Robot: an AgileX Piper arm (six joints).
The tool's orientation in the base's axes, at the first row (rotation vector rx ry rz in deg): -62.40, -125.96, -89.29
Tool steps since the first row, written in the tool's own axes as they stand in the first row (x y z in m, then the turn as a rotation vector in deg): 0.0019, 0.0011, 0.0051, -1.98, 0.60, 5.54; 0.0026, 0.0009, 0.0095, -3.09, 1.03, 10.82; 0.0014, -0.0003, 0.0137, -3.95, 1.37, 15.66; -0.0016, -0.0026, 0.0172, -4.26, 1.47, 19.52; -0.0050, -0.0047, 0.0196, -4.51, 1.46, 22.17; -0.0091, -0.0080, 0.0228, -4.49, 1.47, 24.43; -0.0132, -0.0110, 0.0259, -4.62, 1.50, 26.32; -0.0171, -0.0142, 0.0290, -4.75, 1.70, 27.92; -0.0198, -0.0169, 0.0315, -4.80, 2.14, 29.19
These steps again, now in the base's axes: 0.0006, 0.0055, -0.0002, 3.01, 4.15, -2.95; 0.0009, 0.0097, -0.0017, 5.24, 8.42, -5.42; 0.0018, 0.0127, -0.0050, 7.13, 12.39, -7.63; 0.0031, 0.0142, -0.0097, 8.26, 15.70, -9.31; 0.0046, 0.0145, -0.0142, 9.02, 17.94, -10.53; 0.0059, 0.0150, -0.0202, 9.51, 19.96, -11.43; 0.0074, 0.0155, -0.0259, 10.03, 21.58, -12.25; 0.0086, 0.0161, -0.0317, 10.61, 22.97, -12.83; 0.0091, 0.0167, -0.0362, 11.23, 24.15, -13.06
